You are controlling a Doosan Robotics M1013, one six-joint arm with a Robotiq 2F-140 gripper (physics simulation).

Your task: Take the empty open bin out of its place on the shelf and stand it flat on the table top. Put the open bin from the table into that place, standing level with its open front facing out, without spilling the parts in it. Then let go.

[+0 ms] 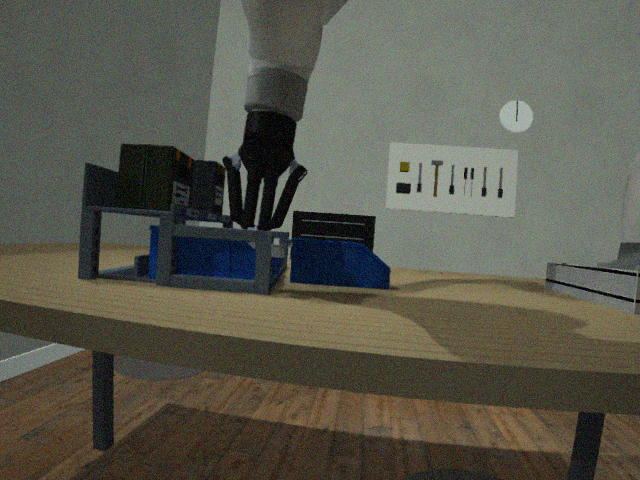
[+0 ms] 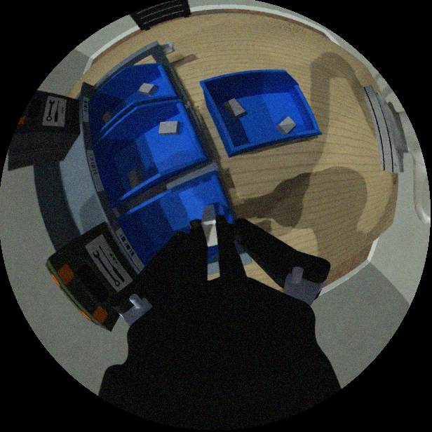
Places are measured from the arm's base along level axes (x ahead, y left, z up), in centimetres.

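Pixels of known places: gripper, fingertip midpoint: (image 1: 249,274).
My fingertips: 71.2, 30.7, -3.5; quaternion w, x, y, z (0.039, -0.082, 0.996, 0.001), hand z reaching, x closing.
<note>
Ahead of a thing's pixels: the offset from my fingertips to its top centre, as dx, dy, dz. "*": to the spot under its first point. Level surfaces: height alone.
A grey shelf {* -4.7, +4.9, +1.8} (image 1: 263,267) (image 2: 192,176) stands on the left of the table {dz -1.8} (image 1: 318,324) (image 2: 322,160) and holds three blue open bins. The nearest one (image 2: 169,217) (image 1: 209,257) shows no parts inside. The two beyond it (image 2: 149,141) (image 2: 128,82) each hold small grey parts. Another blue open bin {* -10.7, -11.1, +1.8} (image 1: 337,264) (image 2: 261,109) stands on the table right of the shelf with two grey parts in it. My gripper (image 1: 258,226) (image 2: 209,219) is shut with nothing between its fingers. Its tips are at the front top edge of the empty bin's place, at the shelf's right end.
Dark toolboxes {+15.4, +3.6, +18.0} (image 1: 151,171) (image 2: 86,273) (image 2: 40,120) sit on top of the shelf. A black slatted box (image 1: 332,224) stands behind the table bin. A white device (image 1: 553,276) (image 2: 386,128) is at the table's right edge. A tool board (image 1: 451,178) and a clock (image 1: 516,116) hang on the wall.
</note>
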